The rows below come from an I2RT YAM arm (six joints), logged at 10 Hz.
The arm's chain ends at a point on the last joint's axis. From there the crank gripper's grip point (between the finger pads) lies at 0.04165 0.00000 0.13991 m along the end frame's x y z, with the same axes.
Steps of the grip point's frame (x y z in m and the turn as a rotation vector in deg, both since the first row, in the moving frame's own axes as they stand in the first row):
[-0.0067 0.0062 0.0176 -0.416 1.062 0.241]
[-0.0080 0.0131 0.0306 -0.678 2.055 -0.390]
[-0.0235 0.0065 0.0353 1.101 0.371 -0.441]
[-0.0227 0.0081 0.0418 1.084 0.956 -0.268]
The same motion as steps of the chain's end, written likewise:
[-0.0093 0.0050 0.0184 -0.416 1.062 0.241]
[-0.0130 0.0118 0.0322 -0.678 2.055 -0.390]
[-0.0244 0.0095 0.0356 1.101 0.371 -0.441]
[-0.0250 0.0109 0.0425 1.084 0.956 -0.268]

